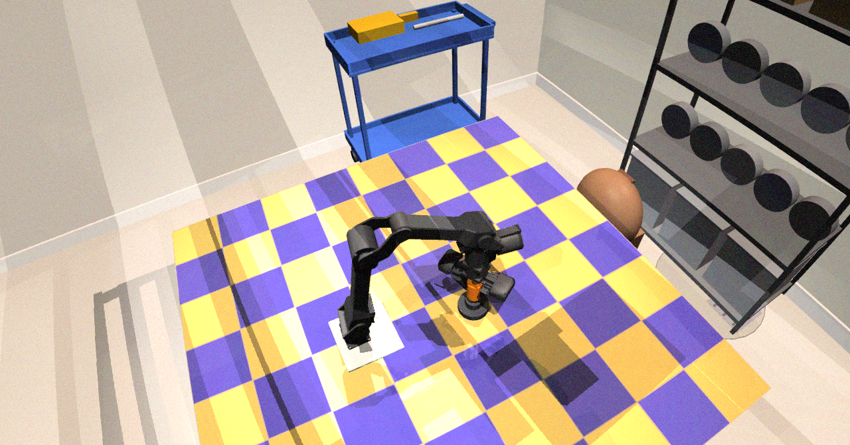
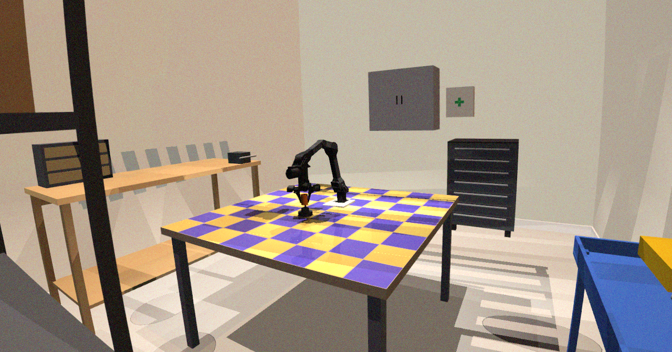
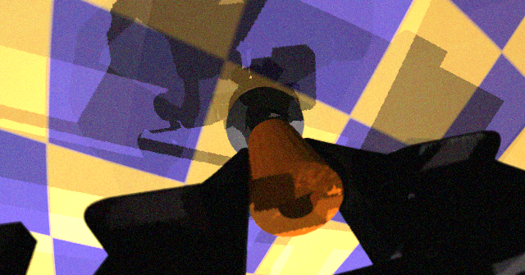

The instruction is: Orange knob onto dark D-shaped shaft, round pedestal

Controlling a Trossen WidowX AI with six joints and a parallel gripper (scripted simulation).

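My gripper tip is 2 cm below the orange knob. Round my gripper tip: round pedestal (4 cm below).
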